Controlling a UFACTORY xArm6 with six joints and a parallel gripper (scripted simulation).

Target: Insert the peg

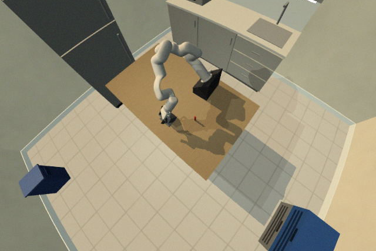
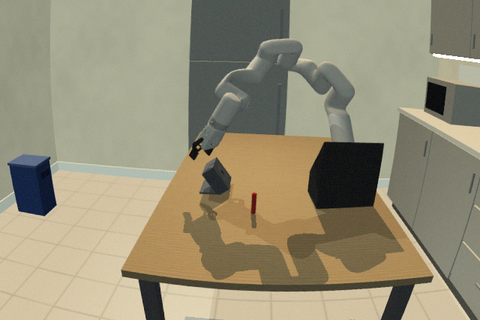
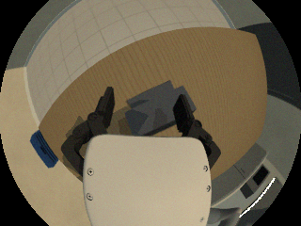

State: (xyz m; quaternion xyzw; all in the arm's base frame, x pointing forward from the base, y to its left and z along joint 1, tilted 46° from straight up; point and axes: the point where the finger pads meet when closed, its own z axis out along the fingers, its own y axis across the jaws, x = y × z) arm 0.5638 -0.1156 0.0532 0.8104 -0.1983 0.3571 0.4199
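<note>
The red peg lies 22 cm to the left of my hand, 20 cm behind it and 11 cm below it.
</note>
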